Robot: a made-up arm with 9 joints. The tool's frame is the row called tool.
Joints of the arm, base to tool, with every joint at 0 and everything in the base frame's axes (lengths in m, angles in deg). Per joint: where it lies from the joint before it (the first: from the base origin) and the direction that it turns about. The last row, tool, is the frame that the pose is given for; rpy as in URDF.
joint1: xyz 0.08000 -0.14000 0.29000 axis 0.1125 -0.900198 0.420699
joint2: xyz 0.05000 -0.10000 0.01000 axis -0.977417 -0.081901 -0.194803
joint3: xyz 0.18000 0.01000 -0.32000 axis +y
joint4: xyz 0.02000 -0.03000 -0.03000 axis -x
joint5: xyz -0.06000 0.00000 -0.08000 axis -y
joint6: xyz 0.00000 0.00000 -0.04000 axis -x
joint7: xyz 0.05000 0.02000 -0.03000 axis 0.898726 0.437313 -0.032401
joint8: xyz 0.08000 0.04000 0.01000 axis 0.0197 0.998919 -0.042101
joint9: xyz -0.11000 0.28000 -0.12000 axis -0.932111 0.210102 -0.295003
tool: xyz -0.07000 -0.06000 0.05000 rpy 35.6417 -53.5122 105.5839
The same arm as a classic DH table. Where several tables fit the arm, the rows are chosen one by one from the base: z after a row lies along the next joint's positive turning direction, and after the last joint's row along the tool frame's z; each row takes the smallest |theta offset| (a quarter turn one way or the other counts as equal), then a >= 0, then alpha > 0; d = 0 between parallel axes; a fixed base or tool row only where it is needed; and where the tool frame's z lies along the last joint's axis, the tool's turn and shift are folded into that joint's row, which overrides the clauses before.
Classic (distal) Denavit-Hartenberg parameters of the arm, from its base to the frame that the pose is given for. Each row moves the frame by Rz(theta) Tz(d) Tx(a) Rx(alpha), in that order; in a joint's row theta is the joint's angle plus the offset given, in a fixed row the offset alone. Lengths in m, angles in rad.
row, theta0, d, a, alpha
base (fixed), 0.1243, 0.221, 0.062, 1.1366
joint1, -1.409, 0.2602, 0.0408, 1.6893
joint2, -0.4043, -0.1456, 0.349, 1.6528
joint3, 0.1967, -0.0294, 0.03, -1.5708
joint4, 0, 0.04, 0.08, -1.5708
joint5, 0, 0, 0.04, 1.5708
joint6, 0.074, -0.0046, 0.0284, 2.6877
joint7, 0.0358, 0.1393, -0.0129, -1.0974
joint8, -0.312, 0.2536, 0.0696, -1.3654
joint9, 0.6512, 0.4272, -0.008, -2.7617
tool (fixed), -3.055, 0.2628, 0, 0

